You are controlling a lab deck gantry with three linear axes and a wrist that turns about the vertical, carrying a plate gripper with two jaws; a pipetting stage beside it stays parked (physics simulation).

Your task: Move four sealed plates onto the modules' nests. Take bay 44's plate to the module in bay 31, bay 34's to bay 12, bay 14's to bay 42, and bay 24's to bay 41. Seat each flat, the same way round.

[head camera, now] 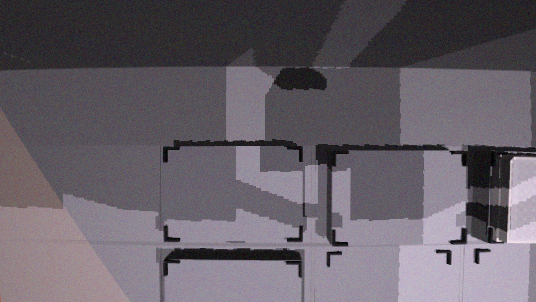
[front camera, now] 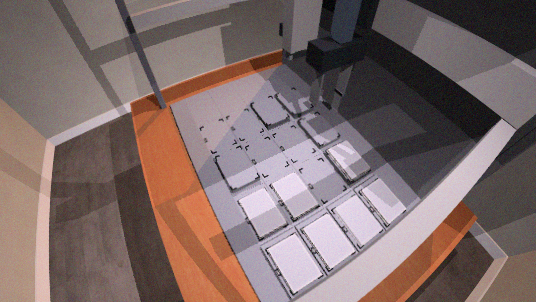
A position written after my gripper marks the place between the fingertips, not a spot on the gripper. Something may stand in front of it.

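Observation:
The front camera shows my gripper (front camera: 326, 98) and a bay 12 module (front camera: 239, 172). Visible in the head camera: a bay 41 module (head camera: 211, 193) and a bay 42 module (head camera: 374, 197).

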